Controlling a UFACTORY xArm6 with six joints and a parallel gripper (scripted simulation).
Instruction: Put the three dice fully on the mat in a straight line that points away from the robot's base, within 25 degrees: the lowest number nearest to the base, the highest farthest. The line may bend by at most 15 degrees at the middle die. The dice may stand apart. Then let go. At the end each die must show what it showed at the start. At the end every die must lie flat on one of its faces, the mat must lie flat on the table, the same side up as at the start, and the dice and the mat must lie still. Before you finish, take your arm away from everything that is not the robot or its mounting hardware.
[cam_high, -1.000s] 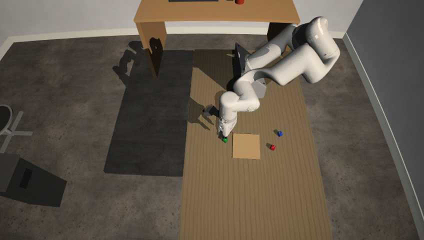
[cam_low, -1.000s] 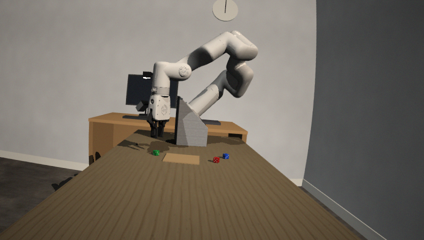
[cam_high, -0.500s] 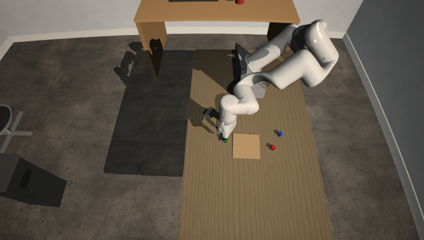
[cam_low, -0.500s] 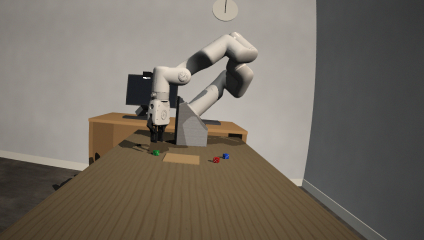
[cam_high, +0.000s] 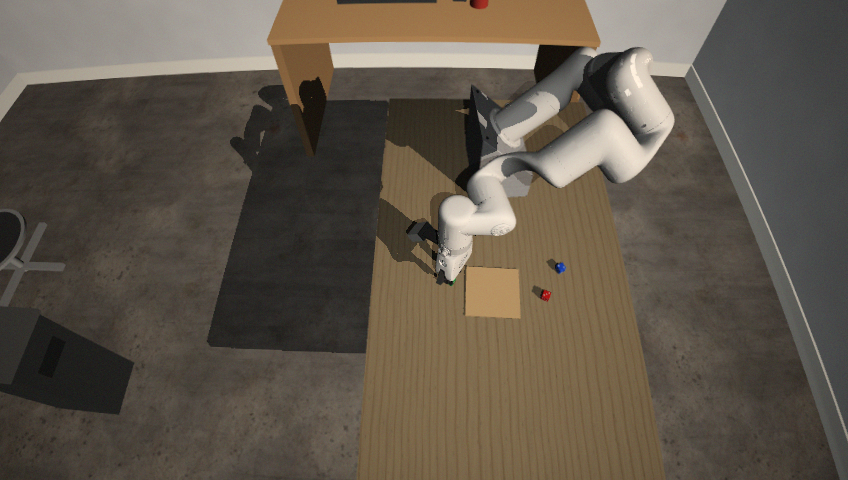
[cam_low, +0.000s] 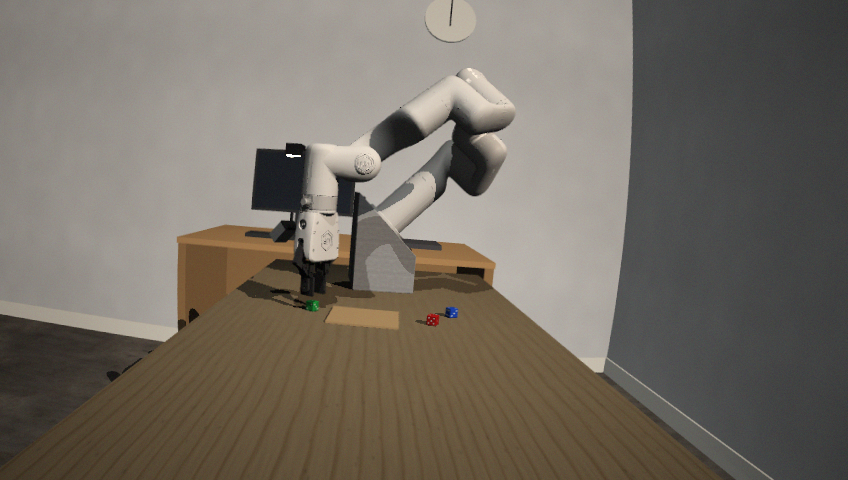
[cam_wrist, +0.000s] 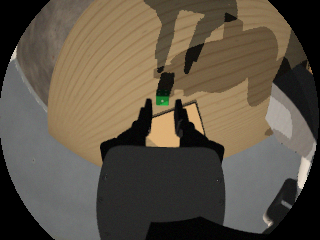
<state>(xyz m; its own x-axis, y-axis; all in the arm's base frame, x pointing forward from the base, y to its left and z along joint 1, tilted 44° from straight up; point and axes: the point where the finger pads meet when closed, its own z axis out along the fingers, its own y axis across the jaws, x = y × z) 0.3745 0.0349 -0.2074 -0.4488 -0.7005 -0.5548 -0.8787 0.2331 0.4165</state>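
My hand is 40 mm above the green die. Round my hand: red die 30 mm ahead, 250 mm to the left, 40 mm below; then tan mat 20 mm ahead, 110 mm to the left, 50 mm below; then blue die 60 mm behind, 290 mm to the left, 40 mm below.
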